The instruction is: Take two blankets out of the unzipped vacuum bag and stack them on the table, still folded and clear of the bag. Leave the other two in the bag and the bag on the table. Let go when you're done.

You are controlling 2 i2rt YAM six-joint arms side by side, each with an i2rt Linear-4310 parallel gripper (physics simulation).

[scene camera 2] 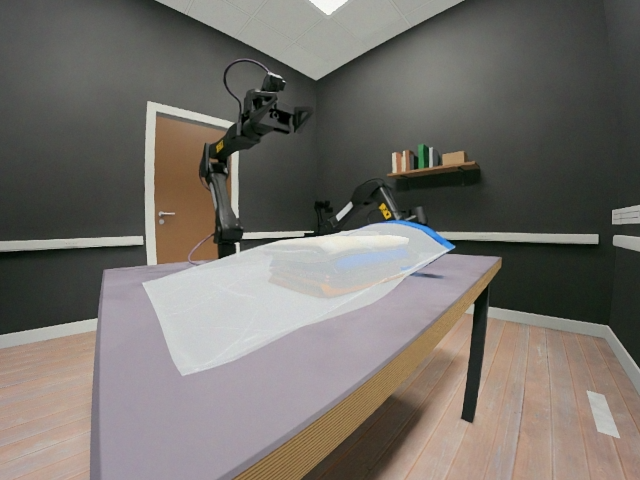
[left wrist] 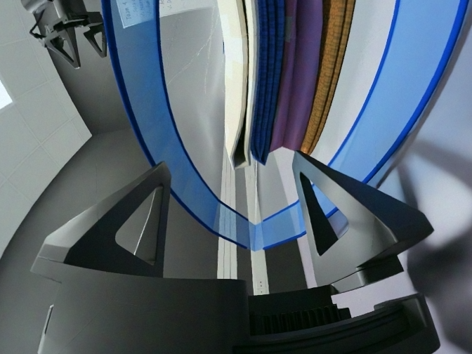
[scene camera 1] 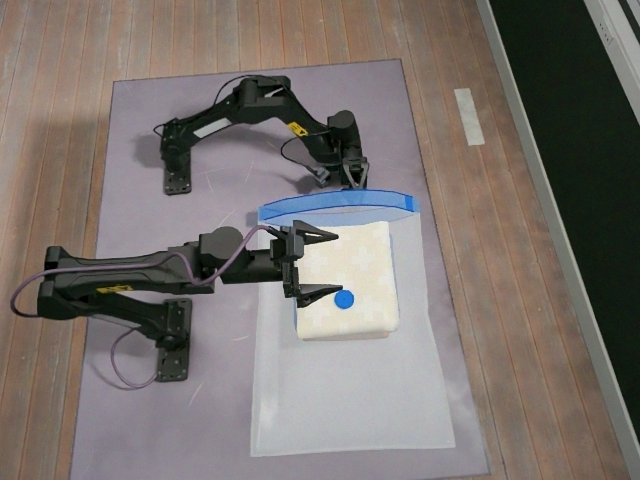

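Note:
The clear vacuum bag (scene camera 1: 356, 392) (scene camera 2: 217, 320) (left wrist: 135, 85) lies on the table with its blue-edged mouth spread open. Inside is a folded stack: a cream blanket (scene camera 1: 361, 258) (scene camera 2: 361, 242) (left wrist: 235, 100) on top, then a blue blanket (left wrist: 267, 100), a purple blanket (left wrist: 305, 75) and an orange-brown blanket (left wrist: 335, 65) at the bottom. My left gripper (scene camera 1: 355, 183) (left wrist: 229, 162) is open at the bag's mouth, facing the folded edges, with nothing between its fingers. My right gripper (scene camera 1: 339, 261) (scene camera 2: 306, 119) (left wrist: 91, 61) is open and empty, high above the bag.
A blue round valve (scene camera 1: 344, 299) sits on the bag's upper film. The lilac table (scene camera 1: 217, 351) (scene camera 2: 361, 346) carries both arm bases at its left side in scene camera 1. A wall shelf (scene camera 2: 434, 169) with books hangs behind the arms.

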